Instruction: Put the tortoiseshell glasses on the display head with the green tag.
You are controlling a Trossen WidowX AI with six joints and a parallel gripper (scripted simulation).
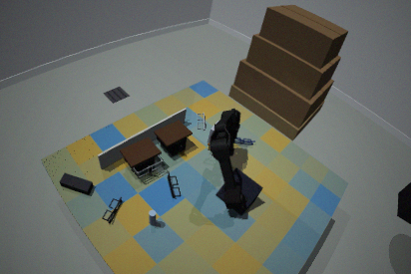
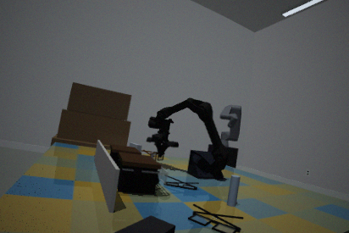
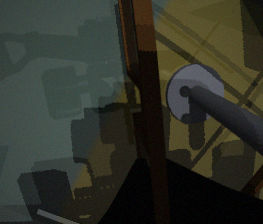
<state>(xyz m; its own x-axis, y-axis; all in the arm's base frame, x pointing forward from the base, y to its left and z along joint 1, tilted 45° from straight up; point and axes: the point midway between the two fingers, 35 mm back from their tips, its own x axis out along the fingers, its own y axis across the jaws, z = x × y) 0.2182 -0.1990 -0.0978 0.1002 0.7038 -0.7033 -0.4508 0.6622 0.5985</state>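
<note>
The grey block is 12 cm ahead of my gripper tip and 8 cm to the right of it. Round my gripper tip: white panel (38 cm ahead, 23 cm to the left, 1 cm below); black box (68 cm to the left, 42 cm ahead, 4 cm below).
</note>
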